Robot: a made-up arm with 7 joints.
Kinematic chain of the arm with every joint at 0, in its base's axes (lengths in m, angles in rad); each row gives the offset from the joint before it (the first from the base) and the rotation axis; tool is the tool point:
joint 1: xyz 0 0 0.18 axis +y
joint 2: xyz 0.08 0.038 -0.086 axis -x
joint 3: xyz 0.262 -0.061 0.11 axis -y
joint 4: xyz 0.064 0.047 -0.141 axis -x
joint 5: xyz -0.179 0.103 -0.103 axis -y
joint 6: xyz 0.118 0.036 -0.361 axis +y
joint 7: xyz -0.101 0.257 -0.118 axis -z
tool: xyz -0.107 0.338 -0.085
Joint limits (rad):
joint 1: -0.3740..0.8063
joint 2: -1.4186..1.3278
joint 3: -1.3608..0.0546
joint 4: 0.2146..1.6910
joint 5: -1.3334..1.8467
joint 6: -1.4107..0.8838
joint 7: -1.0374..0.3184
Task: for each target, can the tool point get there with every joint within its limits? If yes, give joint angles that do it. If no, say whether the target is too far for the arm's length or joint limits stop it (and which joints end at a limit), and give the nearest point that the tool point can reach.
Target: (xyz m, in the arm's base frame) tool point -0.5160 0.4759 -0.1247
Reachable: yes | joints -0.2695 0.1118 -0.6399 0.5929 -0.9790 0.2112 -0.3982
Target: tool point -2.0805 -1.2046 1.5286
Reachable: no: too far | nearest point -0.7160 -0.4689 0.7275 | short by 1.745 m
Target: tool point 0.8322 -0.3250 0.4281
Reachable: no: joint limits stop it (at a limit: joint 2, joint 3, joint 4, joint 5, joint 7) | nearest point 0.8572 -0.4728 0.4356 | short by 0.150 m
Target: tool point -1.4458 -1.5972 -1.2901
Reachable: no: too far | nearest point -0.5786 -0.6877 -0.6073 | short by 1.430 m
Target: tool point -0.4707 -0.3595 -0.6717
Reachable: yes | joints 0.3218 0.9234 -0.3268 0.3355 -0.3275 -0.6665 0.1903
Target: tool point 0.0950 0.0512 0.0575
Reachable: no: joint limits stop it (at a limit: joint 1, joint 5, joint 6, joint 7) | nearest point -0.1351 0.0924 -0.2434 | short by 0.381 m
